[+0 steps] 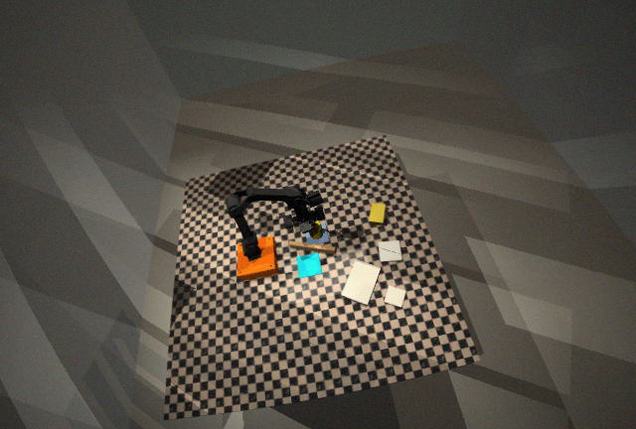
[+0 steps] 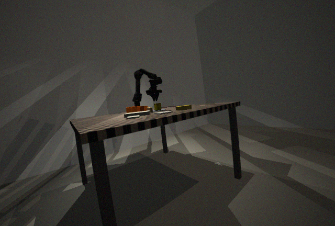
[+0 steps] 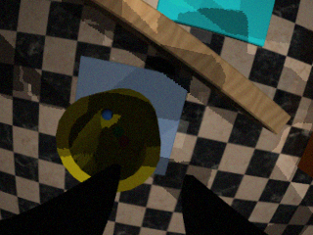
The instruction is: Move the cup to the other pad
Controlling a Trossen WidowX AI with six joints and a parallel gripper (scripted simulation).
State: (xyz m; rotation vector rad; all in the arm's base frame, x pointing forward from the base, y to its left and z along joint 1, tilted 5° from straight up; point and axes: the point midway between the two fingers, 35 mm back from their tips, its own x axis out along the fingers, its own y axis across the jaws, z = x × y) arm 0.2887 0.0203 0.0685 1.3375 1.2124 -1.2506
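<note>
Right now the cyan pad is 5 cm behind my gripper tip, 15 cm to the right of it and 10 cm below it. Round my gripper tip: brown stick: 1 cm behind, 8 cm to the right, 8 cm below; then yellow block: 35 cm ahead, 2 cm to the right, 8 cm below.
</note>
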